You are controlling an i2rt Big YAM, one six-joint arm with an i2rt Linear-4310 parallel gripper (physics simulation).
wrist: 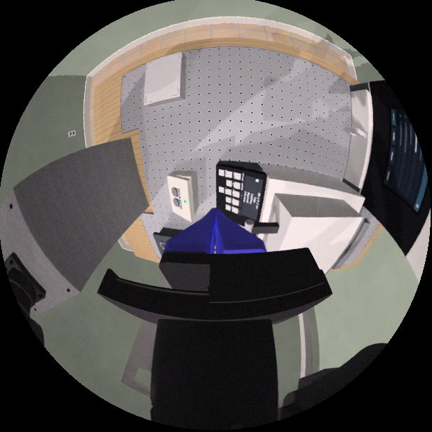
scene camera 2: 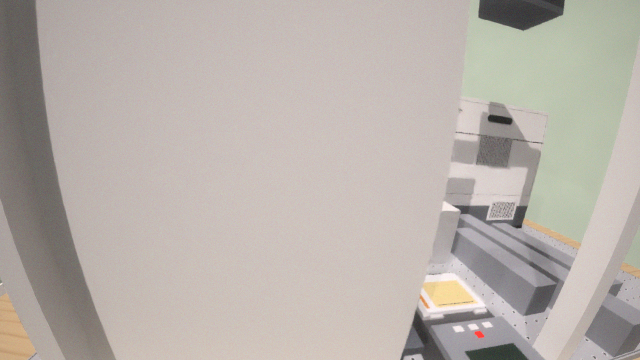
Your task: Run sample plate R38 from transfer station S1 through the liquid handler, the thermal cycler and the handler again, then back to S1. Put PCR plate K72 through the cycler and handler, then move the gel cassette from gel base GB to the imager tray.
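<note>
My gripper (wrist: 214, 213) is shut and empty, its blue fingertips together in the wrist view. Beyond them is the thermal cycler, with a black keypad panel (wrist: 239, 192) and a white body (wrist: 274, 192). A grey-topped white block (wrist: 317, 206), apparently its lid, stands up from the body, and a black handle bar (wrist: 265, 228) lies just right of the fingertips. In the scene view a white tray with a yellow square (scene camera 2: 450, 293), seemingly the gel cassette, sits behind a grey device (scene camera 2: 452, 340). Plates R38 and K72 do not show in either view.
A cream box with knobs (wrist: 181, 197) and a dark station (wrist: 164, 239) stand left of the fingers. A pale box (wrist: 164, 80) is at upper left, a dark screen (wrist: 406, 160) at right. A large pale panel (scene camera 2: 250, 175) blocks much of the scene view; grey bars (scene camera 2: 505, 265) lie behind.
</note>
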